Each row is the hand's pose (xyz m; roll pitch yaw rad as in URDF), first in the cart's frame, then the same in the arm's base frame.
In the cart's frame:
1: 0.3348 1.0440 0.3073 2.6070 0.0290 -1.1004
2: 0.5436 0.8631 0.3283 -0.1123 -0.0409 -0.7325
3: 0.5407 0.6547 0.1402 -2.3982 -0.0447 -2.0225
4: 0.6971 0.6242 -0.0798 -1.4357 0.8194 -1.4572
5: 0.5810 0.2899 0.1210 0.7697 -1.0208 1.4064
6: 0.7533 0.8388 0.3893 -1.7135 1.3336 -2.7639
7: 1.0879 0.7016 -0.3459 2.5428 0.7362 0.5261
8: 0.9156 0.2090 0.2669 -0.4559 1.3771 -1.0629
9: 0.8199 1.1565 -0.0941 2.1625 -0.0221 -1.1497
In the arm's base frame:
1: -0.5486 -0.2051 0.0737 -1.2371 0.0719 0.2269
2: -0.2754 -0.2424 0.1009 2.3358 -0.1133 -0.0991
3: -0.1288 -0.0114 0.1638 0.3378 0.6480 1.0187
4: -0.0200 0.0592 0.4024 1.0530 -0.3478 0.9785
5: 0.1765 0.1665 0.0627 -1.8398 0.4199 -1.8922
6: -0.1197 -0.3870 0.1570 1.6187 -0.6296 1.7372
7: 0.1515 -0.0272 0.8413 -1.0269 -1.4311 -0.9809
8: 0.4605 -0.0738 0.0996 1.4346 -0.8201 1.3844
9: -0.3528 -0.2748 0.6786 -1.6810 0.1427 0.2315

